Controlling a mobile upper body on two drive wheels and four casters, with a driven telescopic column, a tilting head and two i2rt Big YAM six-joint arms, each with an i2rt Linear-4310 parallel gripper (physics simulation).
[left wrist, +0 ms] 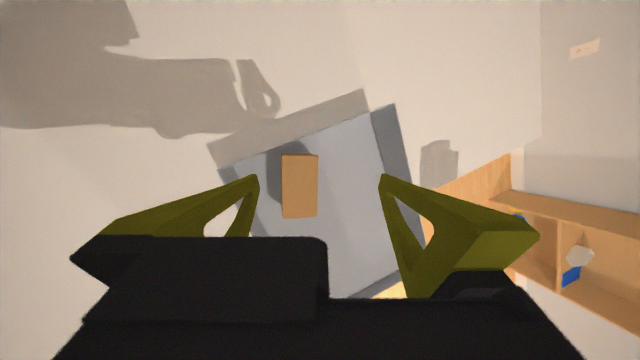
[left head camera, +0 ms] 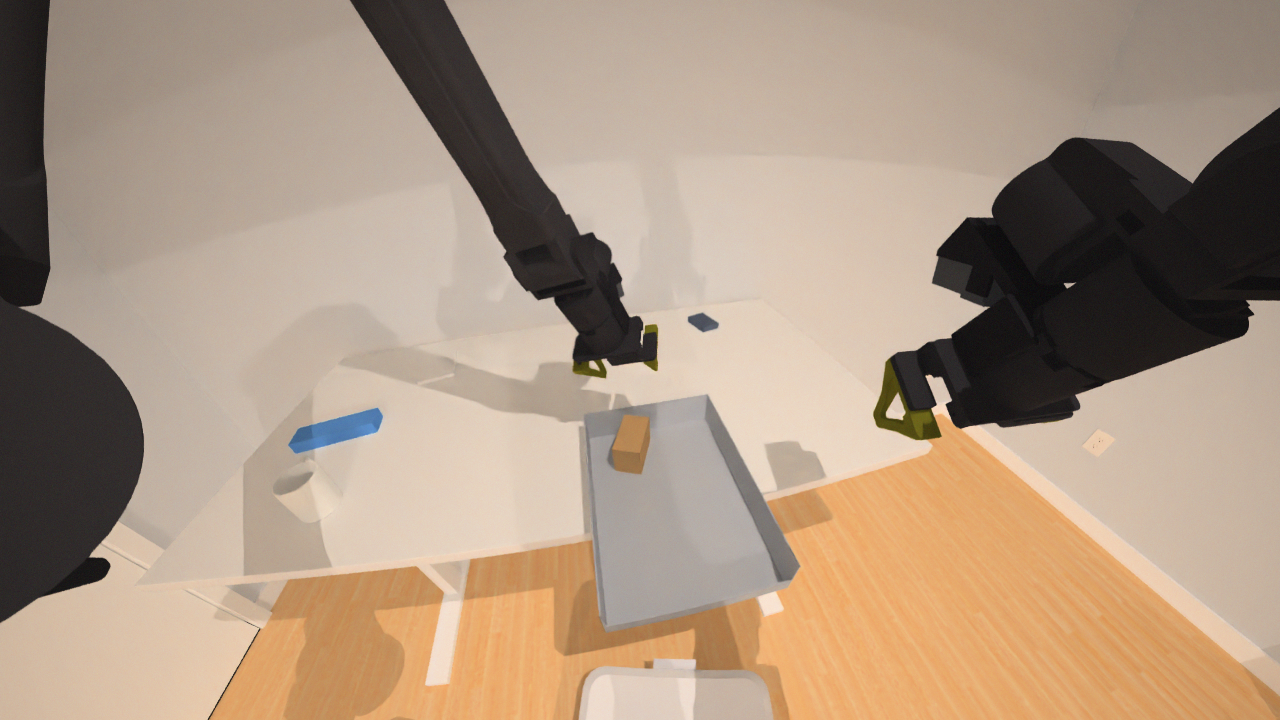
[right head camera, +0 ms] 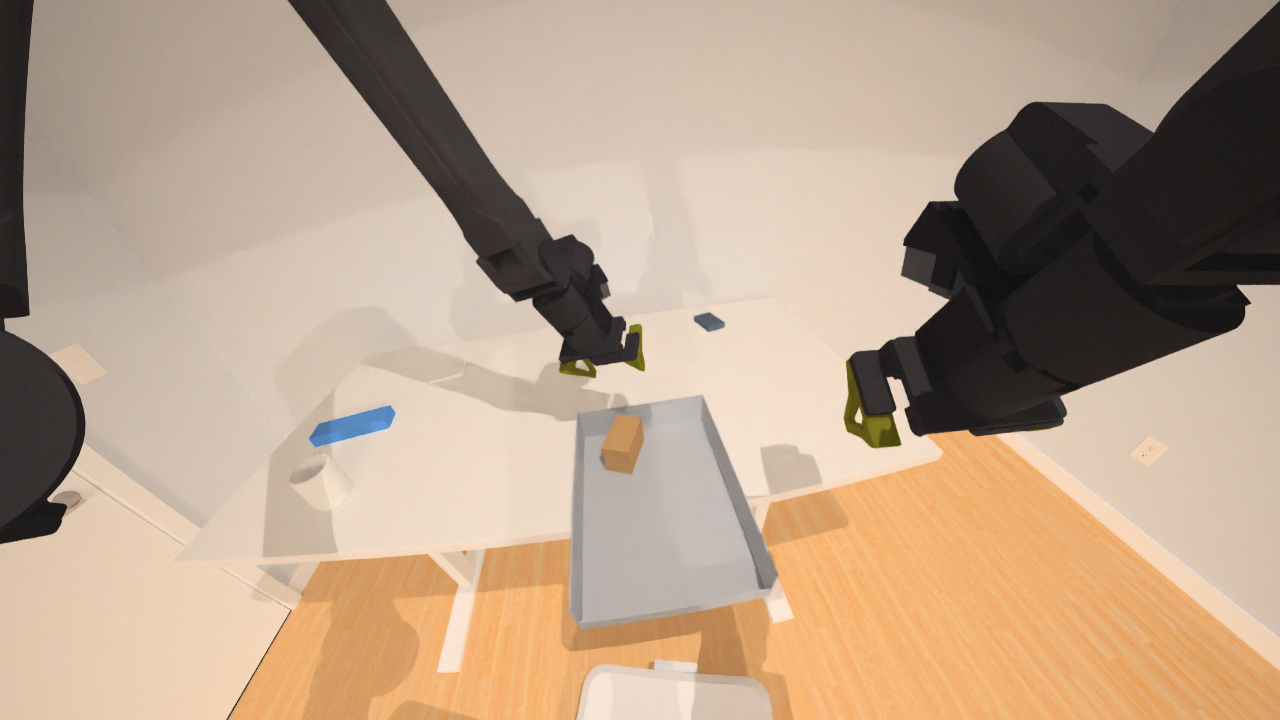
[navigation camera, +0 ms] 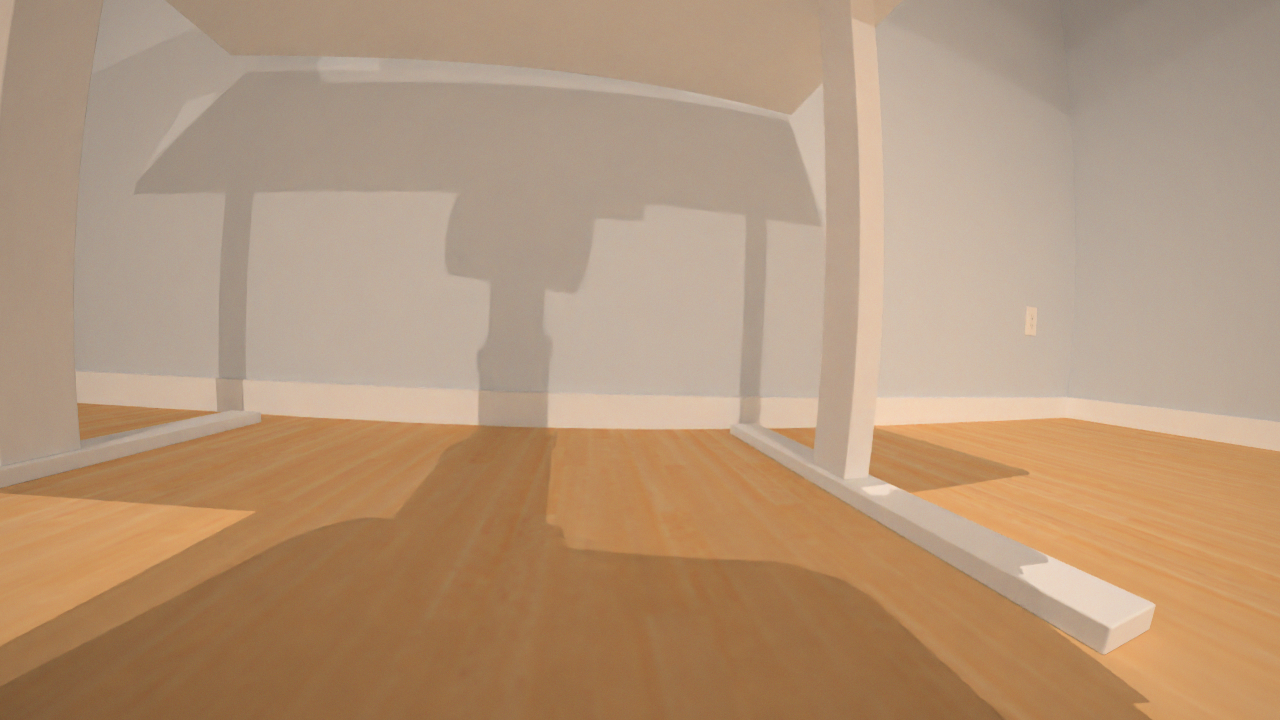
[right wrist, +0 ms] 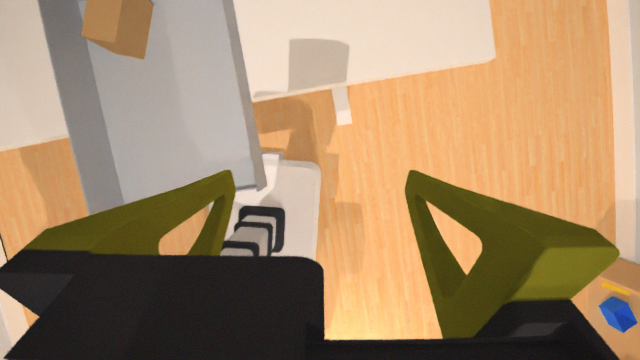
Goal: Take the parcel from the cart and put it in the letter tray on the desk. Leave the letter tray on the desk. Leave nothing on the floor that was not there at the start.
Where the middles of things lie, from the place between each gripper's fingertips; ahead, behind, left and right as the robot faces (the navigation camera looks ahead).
Scene:
Now: the brown parcel [right head camera: 620, 450] 140 mm below my left hand and 30 mm behind it. Also, from my left hand: grey letter tray [right head camera: 678, 535] (140 mm below, 130 mm behind, 60 mm to the right); blue flat block [left head camera: 367, 422] (730 mm to the left, 160 mm below, 10 mm behind).
The grey letter tray lies 250 mm to the left of my right hand, 250 mm below it and 100 mm ahead of it. From my right hand the other things lie so: blue flat block: 1040 mm to the left, 270 mm below, 230 mm ahead; then brown parcel: 310 mm to the left, 260 mm below, 200 mm ahead.

